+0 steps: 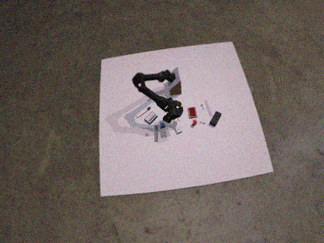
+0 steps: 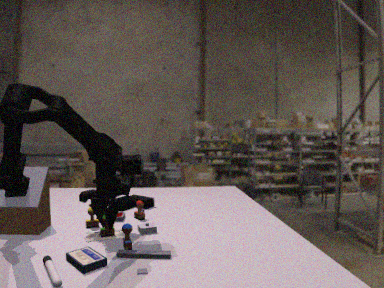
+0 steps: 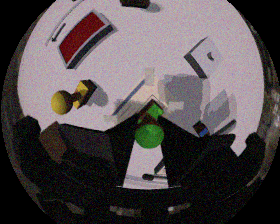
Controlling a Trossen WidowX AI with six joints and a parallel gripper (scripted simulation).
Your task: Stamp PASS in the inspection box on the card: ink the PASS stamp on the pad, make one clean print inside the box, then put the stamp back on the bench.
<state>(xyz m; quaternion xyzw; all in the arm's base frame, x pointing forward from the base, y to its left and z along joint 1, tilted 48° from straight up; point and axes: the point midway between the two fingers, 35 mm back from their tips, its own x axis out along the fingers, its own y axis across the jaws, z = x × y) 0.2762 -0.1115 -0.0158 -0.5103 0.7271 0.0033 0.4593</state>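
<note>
My gripper tip is right at the green-knobbed stamp. The rest, counted from my gripper tip: cream card: 10 mm behind, 30 mm below; blue-knobbed stamp: 60 mm ahead, 90 mm to the right; yellow-knobbed stamp: 60 mm behind, 80 mm to the left.
</note>
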